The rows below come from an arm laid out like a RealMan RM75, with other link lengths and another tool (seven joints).
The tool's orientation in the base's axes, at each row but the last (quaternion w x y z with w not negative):
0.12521, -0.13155, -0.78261, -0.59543
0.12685, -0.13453, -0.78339, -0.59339
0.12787, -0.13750, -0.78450, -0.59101
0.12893, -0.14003, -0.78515, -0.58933
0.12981, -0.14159, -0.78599, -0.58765
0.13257, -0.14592, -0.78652, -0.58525
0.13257, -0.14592, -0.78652, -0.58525
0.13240, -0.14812, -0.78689, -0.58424
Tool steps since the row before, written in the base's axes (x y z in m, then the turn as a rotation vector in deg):
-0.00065, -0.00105, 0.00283, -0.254, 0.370, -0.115
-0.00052, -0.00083, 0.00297, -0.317, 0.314, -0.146
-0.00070, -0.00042, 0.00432, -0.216, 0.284, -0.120
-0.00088, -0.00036, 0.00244, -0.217, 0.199, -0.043
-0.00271, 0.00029, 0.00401, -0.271, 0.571, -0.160
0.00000, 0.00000, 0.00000, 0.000, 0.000, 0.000
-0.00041, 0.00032, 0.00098, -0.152, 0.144, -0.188
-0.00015, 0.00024, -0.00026, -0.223, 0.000, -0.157
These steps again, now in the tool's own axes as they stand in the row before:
0.00155, 0.00204, -0.00172, 0.218, -0.099, 0.397
0.00150, 0.00226, -0.00156, 0.262, -0.164, 0.354
0.00219, 0.00349, -0.00154, 0.176, -0.111, 0.314
0.00169, 0.00175, -0.00098, 0.199, -0.066, 0.211
0.00402, 0.00262, -0.00072, 0.232, -0.090, 0.603
0.00000, 0.00000, 0.00000, 0.000, 0.000, 0.000
0.00077, 0.00079, 0.00005, 0.080, -0.185, 0.196
0.00006, -0.00022, 0.00031, 0.146, -0.225, 0.052

